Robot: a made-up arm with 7 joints.
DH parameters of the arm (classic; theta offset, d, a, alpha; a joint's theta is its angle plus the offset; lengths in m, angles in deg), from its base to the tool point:
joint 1: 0 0.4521 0 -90
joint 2: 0 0 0 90
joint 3: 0 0.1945 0.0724 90
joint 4: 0 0 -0.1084 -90
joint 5: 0 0.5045 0 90
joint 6: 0 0 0.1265 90
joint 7: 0 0 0 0
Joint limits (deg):
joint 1: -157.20..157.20
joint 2: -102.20..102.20
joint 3: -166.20..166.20
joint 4: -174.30..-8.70
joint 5: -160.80..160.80
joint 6: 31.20..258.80
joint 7: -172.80..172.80
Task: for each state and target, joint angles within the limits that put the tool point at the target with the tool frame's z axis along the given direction. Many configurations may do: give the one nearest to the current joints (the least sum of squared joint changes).
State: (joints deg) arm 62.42 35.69 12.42 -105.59 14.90 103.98 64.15
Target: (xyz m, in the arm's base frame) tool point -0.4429 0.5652 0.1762 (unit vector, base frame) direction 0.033 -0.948 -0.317
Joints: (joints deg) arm 96.27 57.46 33.32 -80.42 11.68 71.23 64.15
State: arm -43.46 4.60 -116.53 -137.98 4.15 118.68 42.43
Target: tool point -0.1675 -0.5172 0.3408 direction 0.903 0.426 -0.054
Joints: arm -50.19 -47.88 -77.98 -146.88 20.14 71.59 42.43
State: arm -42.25 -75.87 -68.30 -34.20 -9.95 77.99 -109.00
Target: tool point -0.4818 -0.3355 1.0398 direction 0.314 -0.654 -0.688
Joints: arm -17.19 -45.61 -69.08 -49.04 -19.54 77.83 -109.00
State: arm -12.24 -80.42 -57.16 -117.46 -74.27 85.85 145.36
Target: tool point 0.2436 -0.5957 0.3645 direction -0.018 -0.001 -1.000
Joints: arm 15.20 -81.22 -98.92 -126.46 -88.85 101.59 145.36
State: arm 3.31 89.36 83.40 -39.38 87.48 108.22 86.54
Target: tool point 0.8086 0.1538 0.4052 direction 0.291 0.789 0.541
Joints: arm -18.64 73.48 66.57 -51.37 74.92 123.62 86.54
